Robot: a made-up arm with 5 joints.
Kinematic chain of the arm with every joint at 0, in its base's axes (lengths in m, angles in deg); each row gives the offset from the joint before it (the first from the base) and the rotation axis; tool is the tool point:
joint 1: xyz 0 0 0.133 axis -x
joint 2: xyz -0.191 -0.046 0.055 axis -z
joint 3: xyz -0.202 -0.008 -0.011 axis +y
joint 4: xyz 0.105 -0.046 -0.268 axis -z
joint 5: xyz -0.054 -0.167 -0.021 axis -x
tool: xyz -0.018 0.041 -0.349
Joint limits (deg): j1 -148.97..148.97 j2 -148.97..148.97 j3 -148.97..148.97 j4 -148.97..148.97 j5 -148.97..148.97
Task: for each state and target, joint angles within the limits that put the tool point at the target. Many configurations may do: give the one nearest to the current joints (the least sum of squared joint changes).
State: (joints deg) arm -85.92 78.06 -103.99 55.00 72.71
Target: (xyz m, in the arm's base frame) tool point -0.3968 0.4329 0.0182
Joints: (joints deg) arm -101.73 80.52 -77.83 61.49 77.10
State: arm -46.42 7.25 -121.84 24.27 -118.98
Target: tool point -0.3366 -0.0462 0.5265
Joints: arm -26.30 16.77 -145.14 43.39 -85.35
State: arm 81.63 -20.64 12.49 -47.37 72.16
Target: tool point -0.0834 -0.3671 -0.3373
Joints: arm 44.35 -38.72 25.95 -106.84 75.37
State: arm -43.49 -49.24 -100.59 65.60 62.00
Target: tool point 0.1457 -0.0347 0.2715
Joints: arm -61.25 -39.28 -141.19 77.06 79.81
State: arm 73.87 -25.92 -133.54 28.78 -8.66
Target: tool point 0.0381 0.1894 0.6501
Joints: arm 36.71 -7.18 -140.16 22.88 -0.55
